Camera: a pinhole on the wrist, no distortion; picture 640 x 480 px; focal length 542.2 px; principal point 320.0 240.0 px. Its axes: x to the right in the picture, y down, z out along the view. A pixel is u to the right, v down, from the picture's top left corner.
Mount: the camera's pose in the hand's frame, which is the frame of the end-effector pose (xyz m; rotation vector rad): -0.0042 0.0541 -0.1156 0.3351 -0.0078 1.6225
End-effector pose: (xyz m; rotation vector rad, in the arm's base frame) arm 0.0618 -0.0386 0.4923 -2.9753 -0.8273 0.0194
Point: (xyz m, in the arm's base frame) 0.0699 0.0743 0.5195
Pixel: outside the picture
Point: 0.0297 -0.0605 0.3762
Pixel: 339.1 442.7
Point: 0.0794 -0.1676 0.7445
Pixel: behind the camera
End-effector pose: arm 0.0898 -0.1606 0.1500 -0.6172 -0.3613 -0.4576
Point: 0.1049 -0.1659 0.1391
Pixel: 208.9 292.5
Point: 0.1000 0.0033 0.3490
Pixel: 401.9 272.1
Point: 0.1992 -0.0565 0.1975
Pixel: 578.7 99.1
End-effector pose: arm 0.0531 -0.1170 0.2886 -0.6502 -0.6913 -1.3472
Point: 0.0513 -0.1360 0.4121
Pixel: 256.7 64.7
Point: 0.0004 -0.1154 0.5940
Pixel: 246.7 16.2
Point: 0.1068 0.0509 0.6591
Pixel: 436.7 143.0
